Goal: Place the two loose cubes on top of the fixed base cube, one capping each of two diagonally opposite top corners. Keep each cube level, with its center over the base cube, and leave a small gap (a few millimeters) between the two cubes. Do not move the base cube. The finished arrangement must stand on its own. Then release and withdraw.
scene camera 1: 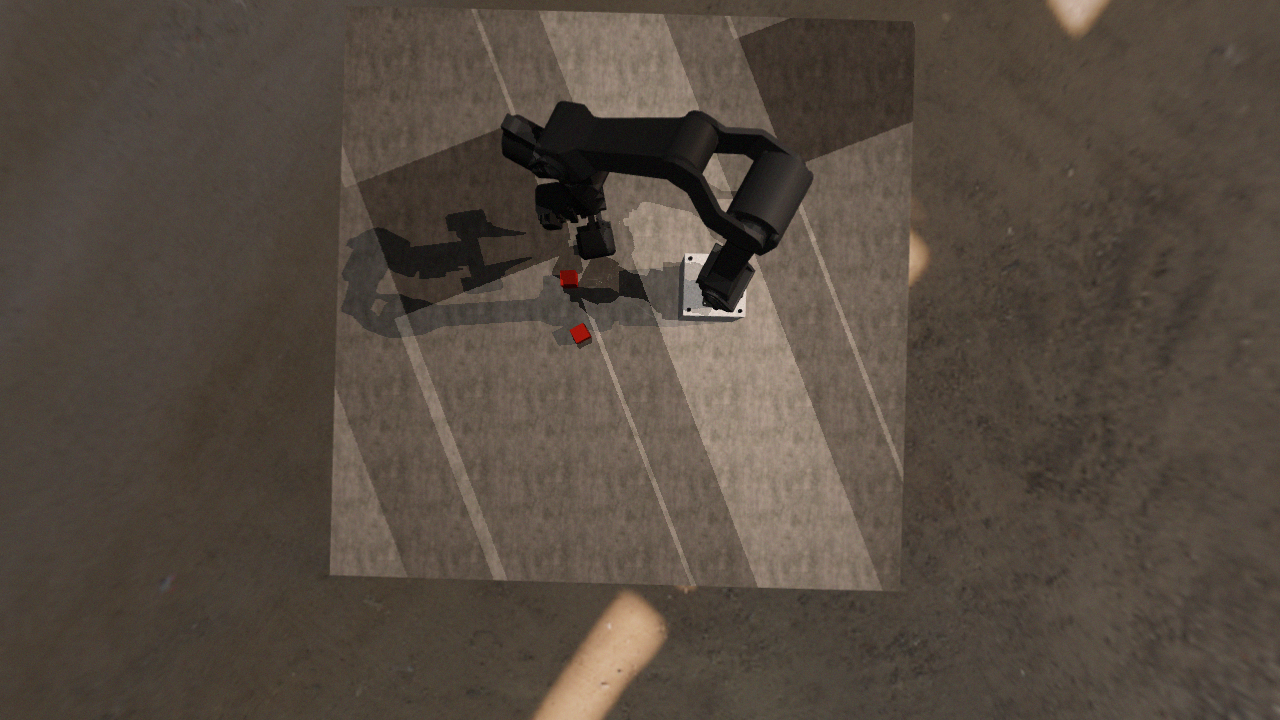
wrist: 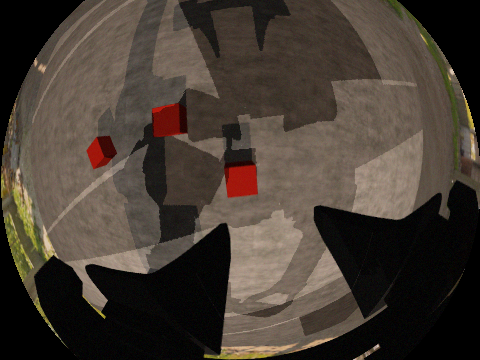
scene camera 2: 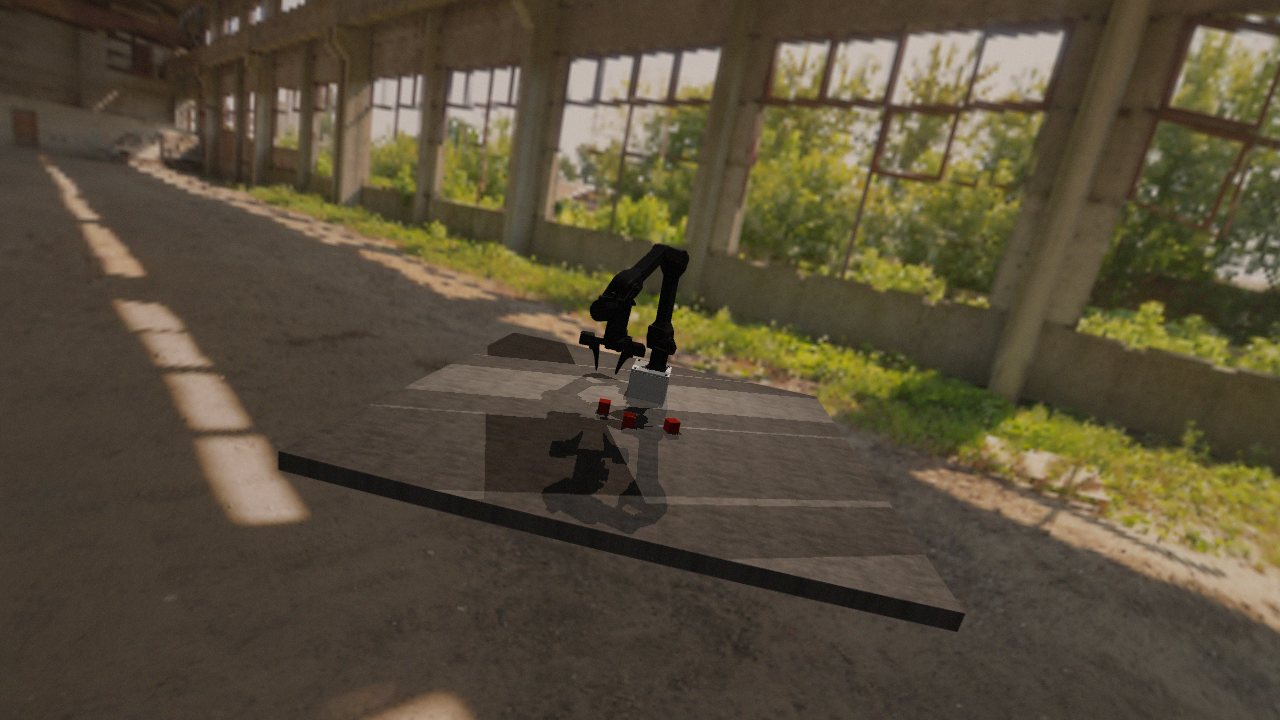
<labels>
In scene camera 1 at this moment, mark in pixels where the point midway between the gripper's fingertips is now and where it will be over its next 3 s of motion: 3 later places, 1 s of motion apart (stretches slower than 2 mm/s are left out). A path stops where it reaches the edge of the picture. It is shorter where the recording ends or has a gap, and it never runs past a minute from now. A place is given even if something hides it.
My gripper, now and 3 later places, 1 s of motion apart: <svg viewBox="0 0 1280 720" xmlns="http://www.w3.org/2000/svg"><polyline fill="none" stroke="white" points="595,218 598,237 600,242 594,227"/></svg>
</labels>
